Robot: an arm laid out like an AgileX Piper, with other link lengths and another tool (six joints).
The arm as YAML. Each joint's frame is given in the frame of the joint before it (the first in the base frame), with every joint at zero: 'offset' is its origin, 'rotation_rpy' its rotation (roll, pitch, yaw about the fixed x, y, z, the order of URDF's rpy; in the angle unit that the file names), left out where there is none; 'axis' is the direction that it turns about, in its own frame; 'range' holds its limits. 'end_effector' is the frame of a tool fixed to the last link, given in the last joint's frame.
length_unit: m
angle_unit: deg
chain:
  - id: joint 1
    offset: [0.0, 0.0, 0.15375]
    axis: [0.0, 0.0, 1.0]
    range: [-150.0, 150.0]
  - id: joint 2
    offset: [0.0, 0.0, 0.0]
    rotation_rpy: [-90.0, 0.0, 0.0]
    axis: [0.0, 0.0, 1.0]
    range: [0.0, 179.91]
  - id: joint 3
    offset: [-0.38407, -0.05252, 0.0]
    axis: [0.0, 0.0, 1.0]
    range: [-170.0, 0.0]
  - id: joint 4
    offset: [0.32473, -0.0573, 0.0]
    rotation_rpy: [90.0, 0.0, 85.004]
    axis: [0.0, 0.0, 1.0]
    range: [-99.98, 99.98]
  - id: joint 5
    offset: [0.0, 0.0, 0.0]
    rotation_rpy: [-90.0, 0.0, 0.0]
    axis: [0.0, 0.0, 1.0]
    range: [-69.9, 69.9]
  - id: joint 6
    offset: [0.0, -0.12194, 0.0]
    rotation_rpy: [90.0, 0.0, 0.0]
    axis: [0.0, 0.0, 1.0]
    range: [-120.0, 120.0]
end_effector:
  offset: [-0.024, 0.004, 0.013]
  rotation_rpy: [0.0, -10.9, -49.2]
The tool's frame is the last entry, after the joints.
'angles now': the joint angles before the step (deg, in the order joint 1, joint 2, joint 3, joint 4, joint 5, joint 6). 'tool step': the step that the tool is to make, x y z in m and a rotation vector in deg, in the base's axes. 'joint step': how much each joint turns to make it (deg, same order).
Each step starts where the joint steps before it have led.
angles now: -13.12, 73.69, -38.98, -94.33, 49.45, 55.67
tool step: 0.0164, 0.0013, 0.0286, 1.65, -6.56, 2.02
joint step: 0.00, 0.08, -4.32, -0.02, -3.08, 2.72
